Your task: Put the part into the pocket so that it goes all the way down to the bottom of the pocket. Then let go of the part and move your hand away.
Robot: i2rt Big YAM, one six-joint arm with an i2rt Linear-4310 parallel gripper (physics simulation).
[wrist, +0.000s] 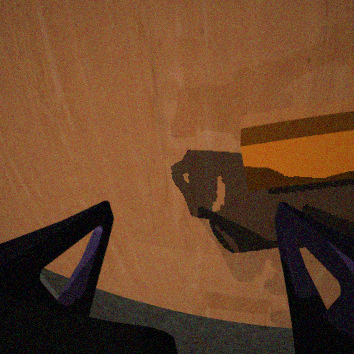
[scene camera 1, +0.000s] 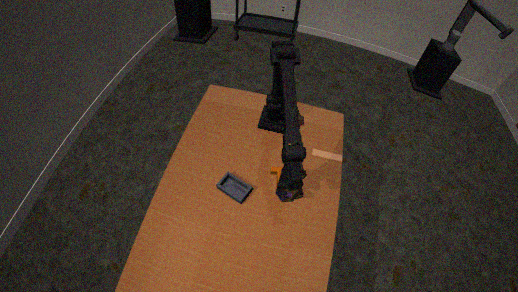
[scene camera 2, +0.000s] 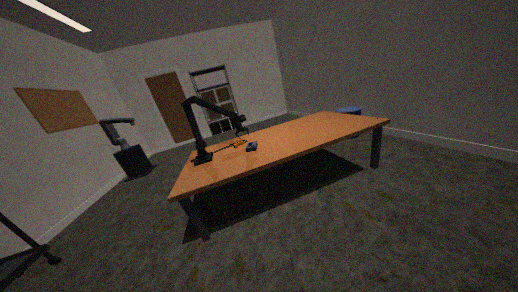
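Seen in the pictures: gripper, fingertip midpoint: [wrist: 191, 210] [scene camera 1: 283, 191] [scene camera 2: 244, 137]; arm's base at its link origin: [scene camera 1: 274, 117] [scene camera 2: 203, 157].
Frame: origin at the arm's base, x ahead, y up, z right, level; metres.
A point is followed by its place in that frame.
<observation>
The orange part [scene camera 1: 275, 172] {z -0.077, x 0.327, y -0.009 m} [scene camera 2: 239, 144] {z -0.091, x 0.357, y -0.017 m} [wrist: 300, 156] {z -0.108, x 0.375, y 0.002 m} lies on the table. In scene camera 1 the arm hides much of it; in the wrist view it is cut off by the right edge, above the right finger, with a dark shadow across its near side. The pocket, a dark grey rectangular tray [scene camera 1: 229, 195] {z 0.096, x 0.504, y -0.010 m} [scene camera 2: 251, 147] {z 0.153, x 0.445, y 0.006 m}, stands to the left of the part in scene camera 1 and looks empty there. It does not show in the wrist view. My gripper [scene camera 1: 290, 194] {z -0.134, x 0.432, y 0.027 m} [scene camera 2: 242, 134] {z -0.134, x 0.432, y 0.027 m} [wrist: 191, 210] {z -0.134, x 0.432, y 0.027 m} is wide open and empty above the table, beside the part.
The wooden table [scene camera 1: 210, 240] {z 0.114, x 0.729, y -0.029 m} [scene camera 2: 315, 131] {z 0.179, x 1.065, y -0.028 m} carries the arm's base [scene camera 1: 271, 120] {z 0.012, x 0.040, y 0.018 m} [scene camera 2: 203, 159] {z 0.061, x 0.006, y 0.001 m}. A pale strip [scene camera 1: 327, 154] shows on its right side in scene camera 1. A cart [scene camera 1: 267, 24] and another arm on a pedestal [scene camera 1: 436, 65] [scene camera 2: 133, 161] stand off the table.
</observation>
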